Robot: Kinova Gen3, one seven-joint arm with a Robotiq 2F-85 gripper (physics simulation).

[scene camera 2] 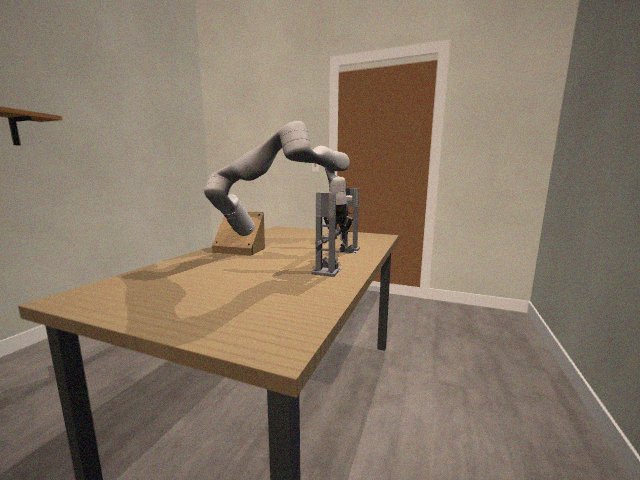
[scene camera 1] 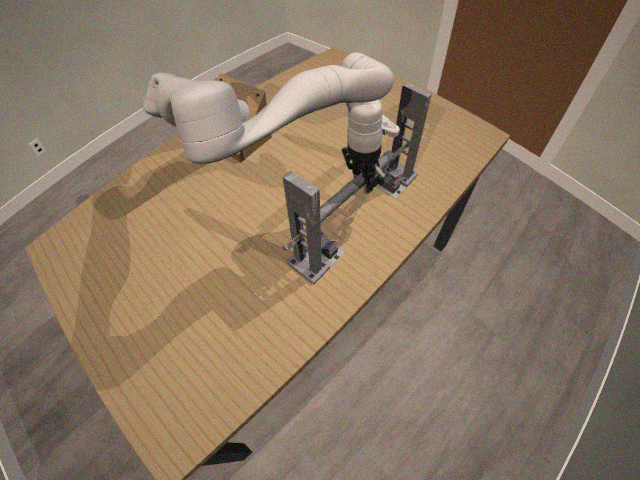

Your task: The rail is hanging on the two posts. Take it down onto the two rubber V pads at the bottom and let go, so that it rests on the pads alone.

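Places are measured from the arm's base along level axes (x ahead, y left, z up), in metres.
Pixels of known places: gripper, between the fingertips: [scene camera 2: 338, 239] [scene camera 1: 363, 187]; arm's base, origin of its link: [scene camera 2: 245, 227].
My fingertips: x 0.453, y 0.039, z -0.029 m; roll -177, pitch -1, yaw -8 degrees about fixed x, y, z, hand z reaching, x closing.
Observation:
For each thing: its top centre in the pictures, then the offset to it from my fingertips. "*": a spot on its surface instead. Level surfaces: height alone.
- grey rail, centre of its top: [scene camera 1: 354, 182] [scene camera 2: 335, 229] dx -0.001, dy -0.038, dz +0.051 m
- far post, a spot on its surface: [scene camera 1: 415, 105] [scene camera 2: 352, 196] * dx +0.014, dy +0.167, dz +0.179 m
- far V pad, a spot on its surface: [scene camera 1: 392, 180] * dx +0.018, dy +0.114, dz -0.051 m
- wooden table, height of its surface: dz -0.083 m
The grey rail [scene camera 1: 341, 197] spans between the near post [scene camera 1: 302, 192] [scene camera 2: 325, 205] and the far post [scene camera 1: 415, 105] [scene camera 2: 354, 195]. My gripper [scene camera 1: 368, 182] [scene camera 2: 343, 227] points down and is shut on the rail, nearer the far post. In scene camera 1 the rail shows above the dark near V pad [scene camera 1: 329, 248] and the far V pad [scene camera 1: 392, 180], apparently apart from the near one. Whether the rail's ends touch any hook of the posts cannot be made out; the posts partly hide them.
Both posts stand upright on base plates on the wooden table [scene camera 1: 217, 372] [scene camera 2: 206, 335], near its long edge. My arm reaches over the table from a slanted wooden block [scene camera 1: 253, 98] [scene camera 2: 227, 242]. A wall shelf [scene camera 2: 31, 114] shows at the left in scene camera 2.

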